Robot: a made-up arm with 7 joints. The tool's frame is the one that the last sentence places.
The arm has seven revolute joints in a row. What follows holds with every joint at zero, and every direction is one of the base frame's.
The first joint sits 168 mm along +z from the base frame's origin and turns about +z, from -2.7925 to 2.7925 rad.
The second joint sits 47 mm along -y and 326 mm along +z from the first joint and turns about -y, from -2.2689 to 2.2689 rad.
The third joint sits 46 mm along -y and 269 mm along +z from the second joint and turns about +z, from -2.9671 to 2.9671 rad.
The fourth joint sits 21 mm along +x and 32 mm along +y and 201 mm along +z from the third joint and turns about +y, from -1.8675 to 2.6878 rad.
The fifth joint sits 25 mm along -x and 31 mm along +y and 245 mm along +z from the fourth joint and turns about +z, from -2.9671 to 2.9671 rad.
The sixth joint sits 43 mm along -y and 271 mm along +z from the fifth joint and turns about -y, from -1.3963 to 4.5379 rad.
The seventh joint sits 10 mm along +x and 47 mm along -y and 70 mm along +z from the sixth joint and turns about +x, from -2.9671 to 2.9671 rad.
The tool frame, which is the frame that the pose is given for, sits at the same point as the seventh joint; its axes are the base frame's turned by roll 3.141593, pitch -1.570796 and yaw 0 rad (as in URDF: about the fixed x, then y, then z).
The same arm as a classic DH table. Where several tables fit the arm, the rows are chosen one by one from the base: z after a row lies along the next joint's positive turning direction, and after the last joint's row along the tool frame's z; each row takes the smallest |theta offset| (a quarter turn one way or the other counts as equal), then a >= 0, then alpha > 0; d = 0 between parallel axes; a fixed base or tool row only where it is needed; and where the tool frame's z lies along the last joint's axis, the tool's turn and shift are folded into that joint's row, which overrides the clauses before.
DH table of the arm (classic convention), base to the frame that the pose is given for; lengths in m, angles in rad. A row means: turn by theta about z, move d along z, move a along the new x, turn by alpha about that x. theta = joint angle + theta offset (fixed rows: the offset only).
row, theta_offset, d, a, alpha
joint 1, 0, 0.494, 0, 1.5708
joint 2, 0, 0.093, 0, -1.5708
joint 3, 0, 0.47, 0.021, -1.5708
joint 4, 0, 0.063, -0.025, 1.5708
joint 5, 0, 0.516, 0, 1.5708
joint 6, 1.5708, 0.09, 0.07, 1.5708
joint 7, 0, 0.01, 0, 0
Joint limits (rad, base to tool): -2.7925..2.7925 -2.2689..2.2689 -2.9671..2.9671 -1.8675..2.6878 -2.9671..2.9671 -1.3963..4.5379 -2.9671..2.9671

